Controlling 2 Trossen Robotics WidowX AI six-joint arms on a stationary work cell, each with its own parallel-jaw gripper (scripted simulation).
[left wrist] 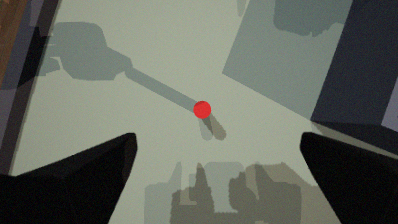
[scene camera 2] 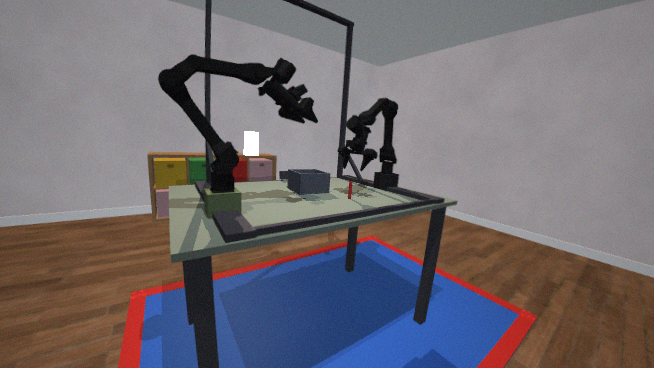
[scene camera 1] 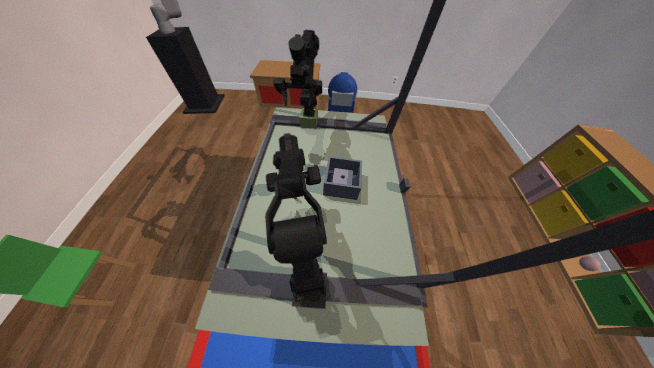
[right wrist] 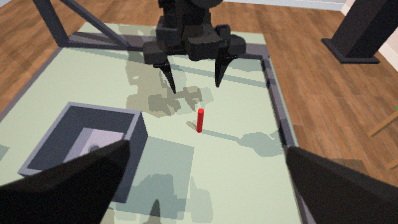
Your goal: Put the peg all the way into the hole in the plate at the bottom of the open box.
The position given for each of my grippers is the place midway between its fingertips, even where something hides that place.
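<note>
You'd find my left gripper (left wrist: pixel 218 140) in the picture here, and the right wrist view (right wrist: pixel 196 89) shows that gripper too. My right gripper (scene camera 2: pixel 310 122) is there as well, and I can also see it in the right wrist view (right wrist: pixel 209 150).
</note>
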